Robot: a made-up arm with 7 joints. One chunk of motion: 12 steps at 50 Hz.
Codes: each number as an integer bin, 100 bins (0 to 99) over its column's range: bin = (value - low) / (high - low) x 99, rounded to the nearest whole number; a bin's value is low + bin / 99 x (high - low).
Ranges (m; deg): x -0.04..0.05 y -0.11..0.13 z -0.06..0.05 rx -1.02..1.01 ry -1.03..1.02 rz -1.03..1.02
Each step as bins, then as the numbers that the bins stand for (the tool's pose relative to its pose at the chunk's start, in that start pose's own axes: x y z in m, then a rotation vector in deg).
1 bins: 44 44 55 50 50 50
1 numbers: 0.0000 -0.0033 0.0011 0.01 0.01 0.01
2 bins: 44 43 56 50 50 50
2 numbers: 0.0000 -0.0058 0.0022 0.01 0.01 0.01
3 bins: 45 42 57 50 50 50
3 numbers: 0.0009 -0.0082 0.0033 0.01 0.01 0.01
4 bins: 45 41 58 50 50 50
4 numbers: 0.0009 -0.0106 0.0044 0.01 0.01 0.01
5 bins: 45 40 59 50 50 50
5 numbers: 0.0009 -0.0130 0.0056 0.01 0.01 0.01
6 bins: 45 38 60 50 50 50
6 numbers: 0.0009 -0.0179 0.0067 0.01 0.01 0.01
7 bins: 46 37 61 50 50 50
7 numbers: 0.0018 -0.0203 0.0078 0.01 0.01 0.01
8 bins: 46 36 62 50 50 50
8 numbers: 0.0018 -0.0227 0.0089 0.01 0.01 0.01
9 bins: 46 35 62 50 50 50
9 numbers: 0.0018 -0.0252 0.0089 0.01 0.01 0.01
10 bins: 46 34 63 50 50 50
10 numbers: 0.0018 -0.0276 0.0100 0.01 0.01 0.01
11 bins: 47 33 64 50 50 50
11 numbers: 0.0027 -0.0300 0.0111 0.01 0.01 0.01
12 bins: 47 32 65 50 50 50
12 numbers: 0.0027 -0.0324 0.0122 0.01 0.01 0.01
